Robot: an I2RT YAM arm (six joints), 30 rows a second.
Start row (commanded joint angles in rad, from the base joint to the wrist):
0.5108 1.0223 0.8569 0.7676 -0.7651 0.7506
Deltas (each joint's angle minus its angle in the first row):
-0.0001 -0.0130 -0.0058 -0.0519 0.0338 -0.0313
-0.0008 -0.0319 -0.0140 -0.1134 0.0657 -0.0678
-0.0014 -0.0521 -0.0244 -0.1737 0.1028 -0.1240
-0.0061 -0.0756 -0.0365 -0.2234 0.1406 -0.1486
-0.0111 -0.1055 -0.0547 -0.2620 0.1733 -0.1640
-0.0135 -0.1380 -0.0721 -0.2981 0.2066 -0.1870
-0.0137 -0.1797 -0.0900 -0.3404 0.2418 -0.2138
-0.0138 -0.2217 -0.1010 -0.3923 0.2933 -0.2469
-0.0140 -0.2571 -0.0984 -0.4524 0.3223 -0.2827
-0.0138 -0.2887 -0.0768 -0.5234 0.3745 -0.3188
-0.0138 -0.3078 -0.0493 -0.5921 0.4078 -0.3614
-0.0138 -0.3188 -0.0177 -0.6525 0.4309 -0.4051
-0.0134 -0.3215 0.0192 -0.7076 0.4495 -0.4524
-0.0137 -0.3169 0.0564 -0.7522 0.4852 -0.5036
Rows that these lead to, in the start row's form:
0.5107 1.0093 0.8511 0.7157 -0.7313 0.7193
0.5100 0.9904 0.8429 0.6542 -0.6994 0.6828
0.5094 0.9702 0.8325 0.5939 -0.6623 0.6266
0.5047 0.9467 0.8204 0.5442 -0.6245 0.6020
0.4997 0.9168 0.8022 0.5056 -0.5918 0.5866
0.4973 0.8843 0.7848 0.4695 -0.5585 0.5636
0.4971 0.8426 0.7669 0.4272 -0.5233 0.5368
0.4970 0.8006 0.7559 0.3753 -0.4718 0.5037
0.4968 0.7652 0.7585 0.3152 -0.4428 0.4679
0.4970 0.7336 0.7801 0.2442 -0.3906 0.4318
0.4970 0.7145 0.8076 0.1755 -0.3573 0.3892
0.4970 0.7035 0.8392 0.1151 -0.3342 0.3455
0.4974 0.7008 0.8761 0.0600 -0.3156 0.2982
0.4971 0.7054 0.9133 0.0154 -0.2799 0.2470

